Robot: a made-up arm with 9 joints.
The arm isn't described. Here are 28 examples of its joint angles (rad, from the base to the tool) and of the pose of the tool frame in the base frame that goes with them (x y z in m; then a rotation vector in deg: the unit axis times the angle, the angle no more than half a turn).
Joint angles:
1: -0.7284 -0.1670 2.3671 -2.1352 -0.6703 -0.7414 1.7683 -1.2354 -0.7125
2: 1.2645 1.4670 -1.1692 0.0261 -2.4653 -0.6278 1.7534 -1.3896 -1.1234
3: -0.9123 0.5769 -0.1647 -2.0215 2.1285 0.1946 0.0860 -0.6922 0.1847
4: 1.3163 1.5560 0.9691 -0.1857 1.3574 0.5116 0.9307 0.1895 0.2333
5: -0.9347 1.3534 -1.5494 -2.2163 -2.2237 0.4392 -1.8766 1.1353 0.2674
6: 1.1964 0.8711 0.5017 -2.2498 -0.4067 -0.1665 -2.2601 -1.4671 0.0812
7: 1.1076 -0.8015 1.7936 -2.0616 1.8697 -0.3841 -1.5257 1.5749 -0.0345
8: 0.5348 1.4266 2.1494 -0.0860 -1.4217 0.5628 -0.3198 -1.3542 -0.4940
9: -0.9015 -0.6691 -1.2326 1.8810 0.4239 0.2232 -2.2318 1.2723 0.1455
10: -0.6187 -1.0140 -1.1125 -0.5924 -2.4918 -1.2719 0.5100 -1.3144 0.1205
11: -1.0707 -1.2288 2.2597 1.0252 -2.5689 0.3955 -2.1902 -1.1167 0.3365
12: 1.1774 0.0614 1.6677 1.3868 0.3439 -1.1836 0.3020 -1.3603 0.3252
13: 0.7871 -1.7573 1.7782 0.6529 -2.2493 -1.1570 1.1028 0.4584 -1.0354
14: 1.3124 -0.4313 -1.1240 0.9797 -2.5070 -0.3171 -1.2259 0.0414 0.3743
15: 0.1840 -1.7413 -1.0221 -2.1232 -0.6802 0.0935 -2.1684 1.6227 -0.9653
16: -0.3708 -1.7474 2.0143 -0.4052 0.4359 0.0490 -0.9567 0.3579 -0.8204
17: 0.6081 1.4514 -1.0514 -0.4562 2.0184 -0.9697 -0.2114 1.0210 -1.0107
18: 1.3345 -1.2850 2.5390 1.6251 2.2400 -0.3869 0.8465 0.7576 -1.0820
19: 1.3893 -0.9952 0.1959 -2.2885 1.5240 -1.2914 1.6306 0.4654 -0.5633
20: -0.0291 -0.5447 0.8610 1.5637 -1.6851 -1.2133 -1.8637 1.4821 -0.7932
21: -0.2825 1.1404 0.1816 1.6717 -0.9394 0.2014 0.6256 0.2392 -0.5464
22: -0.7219 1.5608 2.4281 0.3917 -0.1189 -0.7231 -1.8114 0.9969 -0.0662
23: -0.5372 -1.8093 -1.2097 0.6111 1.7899 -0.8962 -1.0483 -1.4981 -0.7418
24: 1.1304 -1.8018 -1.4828 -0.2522 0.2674 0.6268 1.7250 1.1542 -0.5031
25: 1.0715 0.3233 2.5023 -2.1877 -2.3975 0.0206 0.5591 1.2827 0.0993
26: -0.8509 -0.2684 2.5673 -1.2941 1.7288 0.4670 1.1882 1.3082 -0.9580
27: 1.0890 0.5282 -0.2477 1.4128 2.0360 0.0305 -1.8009 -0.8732 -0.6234
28: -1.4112 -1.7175 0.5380 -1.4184 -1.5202 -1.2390 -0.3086 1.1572 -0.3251
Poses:
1: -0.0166 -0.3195 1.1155 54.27 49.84 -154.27
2: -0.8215 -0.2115 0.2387 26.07 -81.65 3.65
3: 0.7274 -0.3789 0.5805 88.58 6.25 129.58
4: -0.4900 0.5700 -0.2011 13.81 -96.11 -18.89
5: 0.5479 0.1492 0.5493 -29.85 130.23 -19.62
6: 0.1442 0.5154 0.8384 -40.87 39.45 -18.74
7: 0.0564 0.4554 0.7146 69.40 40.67 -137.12
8: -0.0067 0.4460 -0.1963 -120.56 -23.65 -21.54
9: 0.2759 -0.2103 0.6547 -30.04 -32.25 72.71
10: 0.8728 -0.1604 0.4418 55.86 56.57 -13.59
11: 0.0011 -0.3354 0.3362 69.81 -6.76 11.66
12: -0.0296 0.5001 0.9859 9.69 36.27 147.32
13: 0.0507 0.1731 -0.8809 6.28 -122.12 -48.04
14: -0.0824 0.0023 0.6259 98.49 46.15 -32.59
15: 0.4302 0.6223 0.1887 -85.36 93.01 91.03
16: 0.2467 -0.4819 0.6476 -66.50 -93.49 86.52
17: 0.3863 0.5394 1.0984 -93.16 62.30 45.07
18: -0.7983 0.1973 0.8208 -35.12 -2.73 -35.05
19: 0.9293 0.5043 0.8062 9.85 6.33 158.56
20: -0.0238 0.0450 0.6789 -28.67 -7.66 -3.42
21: 0.1138 0.7269 1.4469 -10.39 44.78 -66.57
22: 0.5317 0.0540 0.1870 49.38 107.36 90.63
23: 0.3060 0.1296 0.7693 -21.06 29.90 95.64
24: 0.5677 -0.5405 0.5798 4.18 -76.67 88.43
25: -0.7221 0.4833 0.2452 -141.45 -18.84 -19.95
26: 1.2368 -0.0687 0.3618 56.04 -71.33 87.90
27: -0.2771 0.3608 0.9928 -67.61 9.46 44.97
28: -0.4388 -0.1655 0.3508 -111.06 -44.80 10.73
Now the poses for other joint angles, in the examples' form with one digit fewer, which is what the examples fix.
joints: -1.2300 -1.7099 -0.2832 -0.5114 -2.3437 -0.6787 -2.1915 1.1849 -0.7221
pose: 0.405 0.593 0.233 -118.3 26.2 -74.3
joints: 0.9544 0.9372 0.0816 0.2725 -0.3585 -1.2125 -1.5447 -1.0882 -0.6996
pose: -0.495 -0.047 0.436 108.3 3.1 -29.8
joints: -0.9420 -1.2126 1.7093 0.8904 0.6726 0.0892 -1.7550 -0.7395 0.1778
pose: -0.174 0.133 0.165 -160.1 20.5 50.1
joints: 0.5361 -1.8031 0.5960 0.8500 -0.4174 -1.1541 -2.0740 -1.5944 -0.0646
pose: 0.360 0.579 0.516 -43.5 26.4 -70.5
